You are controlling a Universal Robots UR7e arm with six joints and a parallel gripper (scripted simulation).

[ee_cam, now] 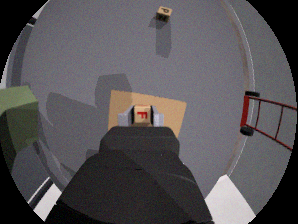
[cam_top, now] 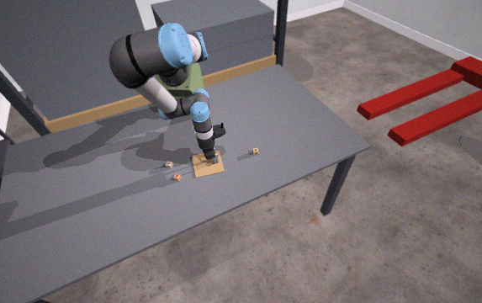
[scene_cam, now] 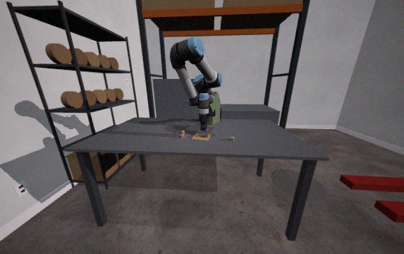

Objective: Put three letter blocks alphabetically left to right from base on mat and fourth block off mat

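Right now my hand is 1 cm past the tan mat, 4 cm to the left of it and 2 cm above it.
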